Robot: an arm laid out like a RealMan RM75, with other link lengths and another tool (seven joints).
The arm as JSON. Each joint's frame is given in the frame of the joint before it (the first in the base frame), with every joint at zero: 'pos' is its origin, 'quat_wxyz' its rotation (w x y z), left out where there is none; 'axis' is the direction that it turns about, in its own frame. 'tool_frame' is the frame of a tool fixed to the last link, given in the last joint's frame.
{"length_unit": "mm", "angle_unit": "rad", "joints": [
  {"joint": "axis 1", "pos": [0.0, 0.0, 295.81], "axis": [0.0, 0.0, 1.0]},
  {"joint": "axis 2", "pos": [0.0, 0.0, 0.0], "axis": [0.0, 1.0, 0.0]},
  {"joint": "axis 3", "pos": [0.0, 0.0, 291.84], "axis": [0.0, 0.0, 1.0]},
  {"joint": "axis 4", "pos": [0.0, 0.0, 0.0], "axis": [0.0, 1.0, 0.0]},
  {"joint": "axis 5", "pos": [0.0, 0.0, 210.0], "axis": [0.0, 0.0, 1.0]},
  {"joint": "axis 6", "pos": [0.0, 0.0, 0.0], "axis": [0.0, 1.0, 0.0]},
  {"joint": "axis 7", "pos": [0.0, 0.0, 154.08], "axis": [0.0, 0.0, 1.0]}
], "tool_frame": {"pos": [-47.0, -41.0, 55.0], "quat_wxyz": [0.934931, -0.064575, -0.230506, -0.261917]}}
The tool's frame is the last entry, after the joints.
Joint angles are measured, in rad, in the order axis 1, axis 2, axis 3, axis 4, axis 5, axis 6, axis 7. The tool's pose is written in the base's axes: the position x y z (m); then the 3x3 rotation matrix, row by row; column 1 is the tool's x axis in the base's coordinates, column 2 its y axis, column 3 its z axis. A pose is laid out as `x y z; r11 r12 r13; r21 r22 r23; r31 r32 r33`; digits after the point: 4 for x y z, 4 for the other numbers.
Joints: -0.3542, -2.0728, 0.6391, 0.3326, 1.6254, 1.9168, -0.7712
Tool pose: -0.2865 0.3238 -0.0153; 0.6286 0.5387 0.5610; 0.5435 -0.8202 0.1787; 0.5564 0.1926 -0.8083
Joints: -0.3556, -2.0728, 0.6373, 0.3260, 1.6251, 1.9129, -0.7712
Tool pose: -0.2869 0.3241 -0.0162; 0.6237 0.5431 0.5621; 0.5480 -0.8167 0.1810; 0.5574 0.1951 -0.8070
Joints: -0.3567, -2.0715, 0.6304, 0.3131, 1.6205, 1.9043, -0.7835
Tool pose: -0.2889 0.3250 -0.0168; 0.6047 0.5589 0.5674; 0.5649 -0.8032 0.1892; 0.5615 0.2061 -0.8014
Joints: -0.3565, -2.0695, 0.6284, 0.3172, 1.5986, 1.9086, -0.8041
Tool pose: -0.2883 0.3274 -0.0120; 0.5886 0.5629 0.5803; 0.5673 -0.7990 0.1996; 0.5760 0.2117 -0.7896
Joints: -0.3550, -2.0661, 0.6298, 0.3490, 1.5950, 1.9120, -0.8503
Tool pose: -0.2887 0.3290 -0.0072; 0.5875 0.5650 0.5793; 0.5782 -0.7940 0.1880; 0.5662 0.2245 -0.7931
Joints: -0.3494, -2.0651, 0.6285, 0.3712, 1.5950, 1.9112, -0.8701
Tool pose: -0.2908 0.3295 -0.0039; 0.5891 0.5699 0.5729; 0.5817 -0.7912 0.1889; 0.5609 0.2220 -0.7976
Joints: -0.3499, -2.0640, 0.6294, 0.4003, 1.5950, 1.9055, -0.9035
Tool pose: -0.2914 0.3323 -0.0007; 0.5919 0.5749 0.5649; 0.5893 -0.7869 0.1833; 0.5499 0.2244 -0.8045
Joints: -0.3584, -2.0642, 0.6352, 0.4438, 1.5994, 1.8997, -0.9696
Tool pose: -0.2886 0.3364 0.0013; 0.5952 0.5775 0.5587; 0.6087 -0.7780 0.1558; 0.5247 0.2473 -0.8146
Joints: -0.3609, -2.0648, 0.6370, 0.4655, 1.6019, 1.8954, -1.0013
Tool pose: -0.2880 0.3381 0.0023; 0.5952 0.5817 0.5544; 0.6188 -0.7719 0.1455; 0.5126 0.2565 -0.8194
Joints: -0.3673, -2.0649, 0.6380, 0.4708, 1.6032, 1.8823, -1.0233
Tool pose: -0.2879 0.3411 0.0014; 0.5887 0.5912 0.5513; 0.6321 -0.7617 0.1419; 0.5039 0.2650 -0.8221
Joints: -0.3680, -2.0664, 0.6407, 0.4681, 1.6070, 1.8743, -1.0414
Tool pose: -0.2889 0.3404 -0.0018; 0.5775 0.6013 0.5523; 0.6501 -0.7479 0.1344; 0.4939 0.2814 -0.8227
